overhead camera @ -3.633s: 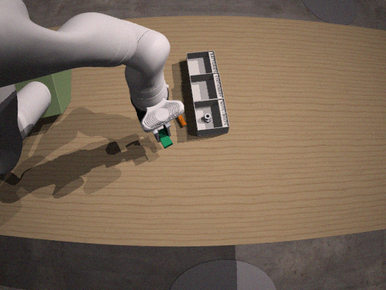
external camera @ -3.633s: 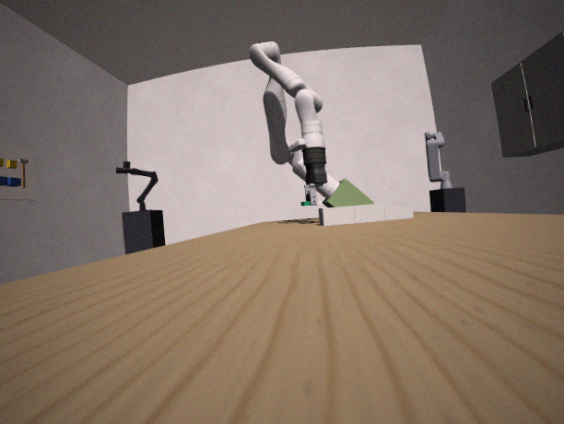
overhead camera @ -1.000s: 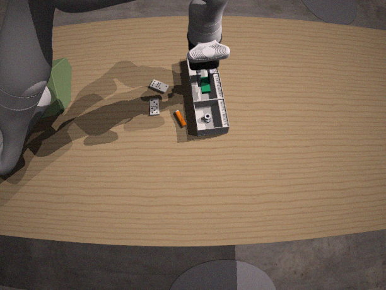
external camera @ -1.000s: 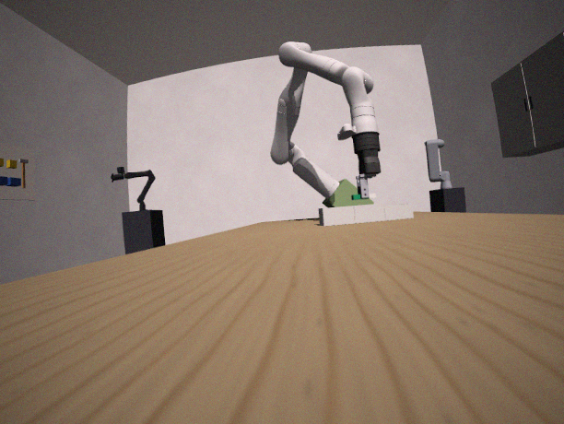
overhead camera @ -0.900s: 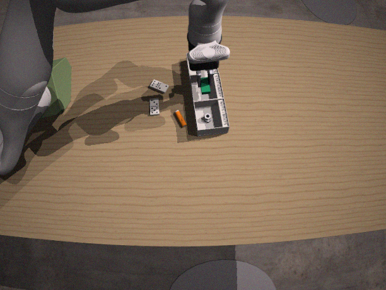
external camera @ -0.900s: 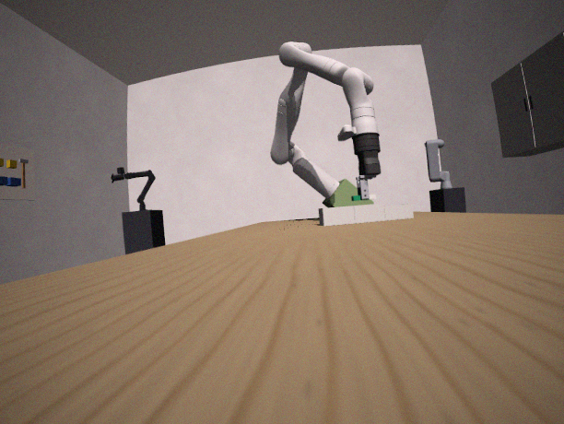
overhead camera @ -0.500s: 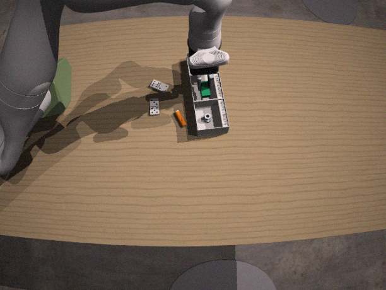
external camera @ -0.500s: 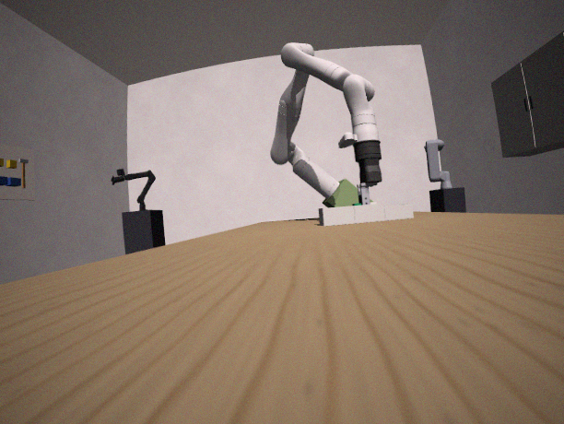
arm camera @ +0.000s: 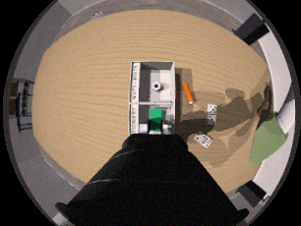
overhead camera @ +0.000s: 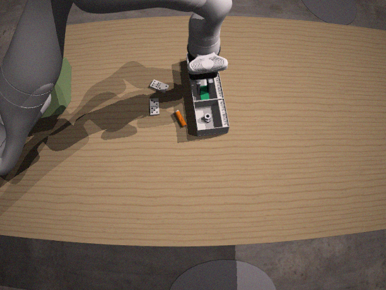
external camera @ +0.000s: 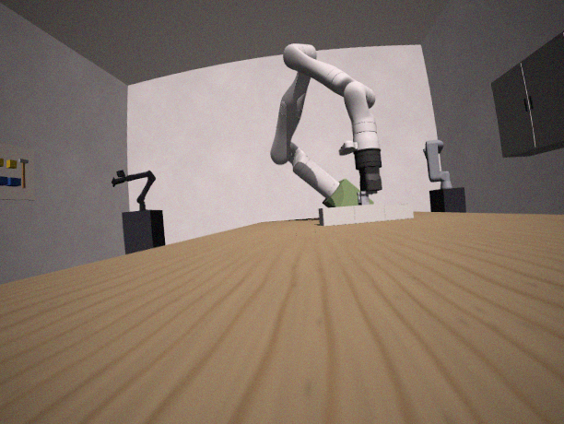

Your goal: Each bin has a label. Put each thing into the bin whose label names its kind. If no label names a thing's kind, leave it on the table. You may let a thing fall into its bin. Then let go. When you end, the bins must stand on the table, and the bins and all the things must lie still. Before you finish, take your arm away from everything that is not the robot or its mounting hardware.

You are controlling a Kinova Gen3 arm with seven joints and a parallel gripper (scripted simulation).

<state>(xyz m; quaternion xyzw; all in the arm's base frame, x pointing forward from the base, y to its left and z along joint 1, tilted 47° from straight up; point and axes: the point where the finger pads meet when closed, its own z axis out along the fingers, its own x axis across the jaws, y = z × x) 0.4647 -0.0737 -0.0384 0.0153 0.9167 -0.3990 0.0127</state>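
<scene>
My gripper is now 8 cm past the orange battery, 7 cm to the left of it and 3 cm above it. Round my hand: green block: 1 cm to the left, 1 cm below.
</scene>
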